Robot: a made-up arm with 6 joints.
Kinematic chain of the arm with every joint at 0, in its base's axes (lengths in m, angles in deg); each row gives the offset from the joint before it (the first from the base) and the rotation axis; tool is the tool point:
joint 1: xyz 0 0 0.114 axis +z
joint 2: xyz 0 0.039 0 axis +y
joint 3: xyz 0 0 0.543 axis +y
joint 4: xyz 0 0 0.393 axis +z
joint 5: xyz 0 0 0 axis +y
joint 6: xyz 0 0 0.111 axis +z
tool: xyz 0 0 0
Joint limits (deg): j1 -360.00..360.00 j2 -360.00..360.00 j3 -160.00..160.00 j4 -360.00..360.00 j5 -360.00..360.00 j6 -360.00..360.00
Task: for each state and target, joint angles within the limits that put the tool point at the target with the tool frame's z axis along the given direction. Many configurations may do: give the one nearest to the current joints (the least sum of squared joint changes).
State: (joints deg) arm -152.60 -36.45 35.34 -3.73 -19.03 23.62
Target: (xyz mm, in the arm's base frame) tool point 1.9 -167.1 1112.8 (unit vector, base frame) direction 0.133 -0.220 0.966
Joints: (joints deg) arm -110.95 -4.31 31.34 -34.21 -21.16 23.62
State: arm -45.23 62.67 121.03 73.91 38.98 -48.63
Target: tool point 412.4 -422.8 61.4 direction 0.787 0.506 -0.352
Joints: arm -59.70 50.43 105.71 79.17 72.19 -48.63
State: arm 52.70 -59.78 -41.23 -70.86 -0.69 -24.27
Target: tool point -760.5 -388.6 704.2 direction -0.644 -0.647 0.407
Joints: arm 27.64 -50.37 -9.27 -107.95 16.78 -24.27
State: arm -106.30 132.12 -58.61 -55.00 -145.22 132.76
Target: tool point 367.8 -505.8 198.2 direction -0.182 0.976 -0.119
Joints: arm -60.79 114.08 -78.32 -24.58 -130.26 132.76
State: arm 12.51 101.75 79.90 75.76 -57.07 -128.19
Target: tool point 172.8 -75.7 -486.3 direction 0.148 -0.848 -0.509
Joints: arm -7.62 122.83 107.78 55.80 -82.95 -128.19
